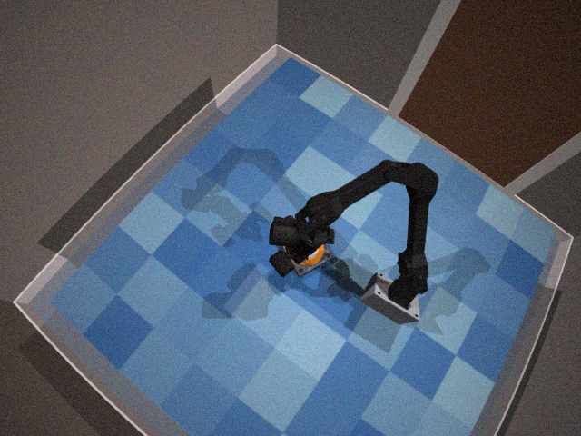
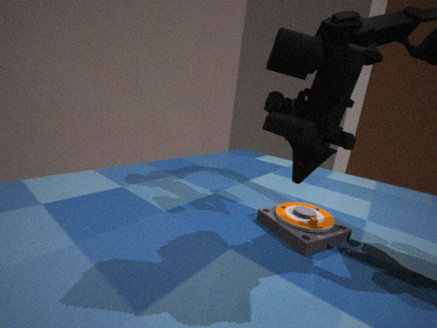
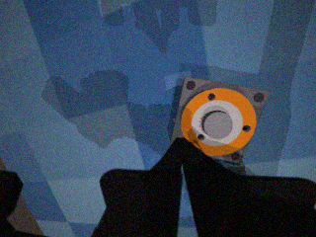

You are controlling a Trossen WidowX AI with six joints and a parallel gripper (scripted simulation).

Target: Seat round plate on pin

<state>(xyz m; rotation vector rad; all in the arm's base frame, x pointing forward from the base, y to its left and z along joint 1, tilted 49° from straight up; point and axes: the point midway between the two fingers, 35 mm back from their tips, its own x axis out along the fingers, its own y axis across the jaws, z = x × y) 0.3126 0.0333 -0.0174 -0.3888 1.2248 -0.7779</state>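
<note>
Right now my gripper tip is 80 mm above the square grey base, 50 mm to the left of it and 20 mm past it.
</note>
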